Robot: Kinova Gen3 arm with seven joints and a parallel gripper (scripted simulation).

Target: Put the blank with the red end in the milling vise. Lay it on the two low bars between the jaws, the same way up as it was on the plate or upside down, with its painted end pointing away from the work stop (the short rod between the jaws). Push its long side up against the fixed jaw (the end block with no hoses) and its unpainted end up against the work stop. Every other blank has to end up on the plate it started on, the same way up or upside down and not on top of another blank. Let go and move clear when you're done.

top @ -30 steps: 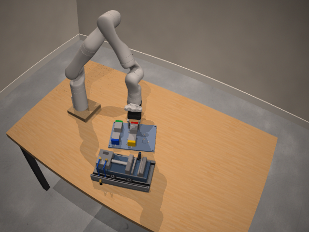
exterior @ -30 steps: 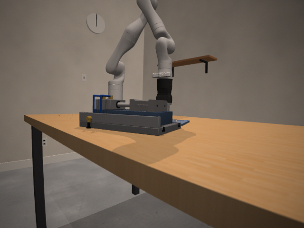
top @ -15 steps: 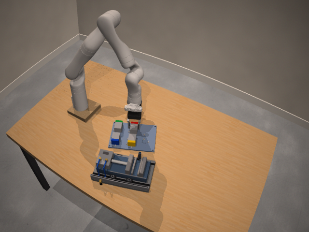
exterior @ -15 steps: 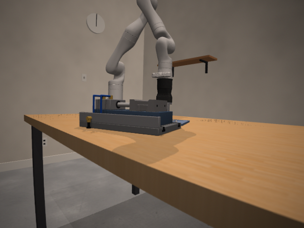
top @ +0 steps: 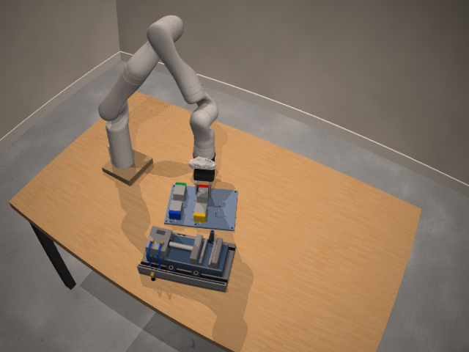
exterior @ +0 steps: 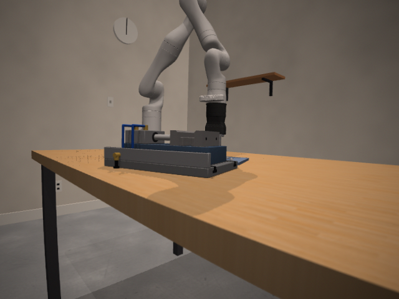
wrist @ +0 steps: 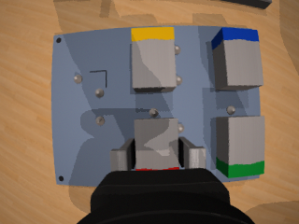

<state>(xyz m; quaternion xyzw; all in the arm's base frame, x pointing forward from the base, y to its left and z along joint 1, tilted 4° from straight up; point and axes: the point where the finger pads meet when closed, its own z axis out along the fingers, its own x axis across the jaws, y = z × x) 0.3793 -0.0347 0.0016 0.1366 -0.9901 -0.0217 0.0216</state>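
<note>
Right now my hand is 20 mm above the red-ended blank. The rest, counted from my hand: green-ended blank 90 mm behind, 20 mm to the right, 20 mm below; then yellow-ended blank 90 mm to the right, 20 mm below, 20 mm ahead; then blue-ended blank 110 mm to the right, 60 mm behind, 20 mm below.
</note>
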